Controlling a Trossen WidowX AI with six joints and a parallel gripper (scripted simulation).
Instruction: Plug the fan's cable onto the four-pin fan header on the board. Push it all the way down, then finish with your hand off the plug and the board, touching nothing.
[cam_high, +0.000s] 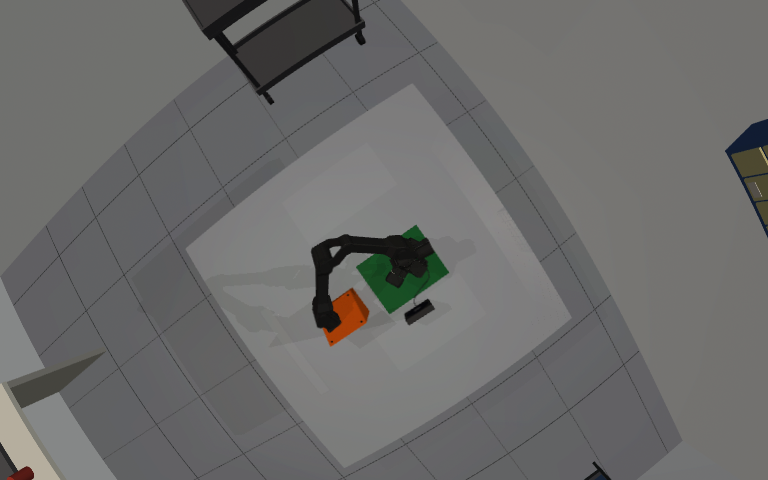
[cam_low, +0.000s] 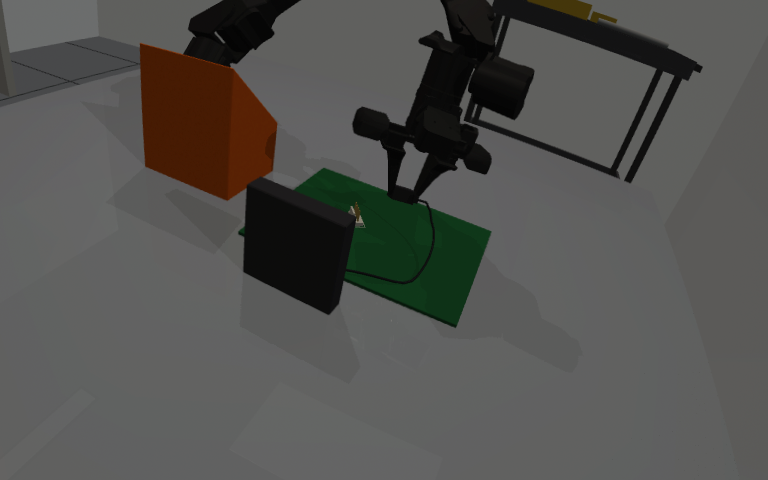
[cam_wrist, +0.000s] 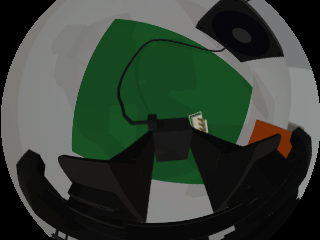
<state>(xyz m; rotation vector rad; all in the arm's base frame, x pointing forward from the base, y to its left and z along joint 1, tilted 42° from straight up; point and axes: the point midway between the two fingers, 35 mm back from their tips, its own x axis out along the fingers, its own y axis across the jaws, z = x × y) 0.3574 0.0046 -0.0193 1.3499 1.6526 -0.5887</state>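
Right now the green board is 20 mm behind my gripper tip, 10 mm to the right of it and 70 mm below it. Also, from my gripper tip: black plug 10 mm to the left; then black square fan 80 mm behind, 170 mm to the right; then white four-pin header 60 mm behind, 10 mm to the right, 60 mm below.
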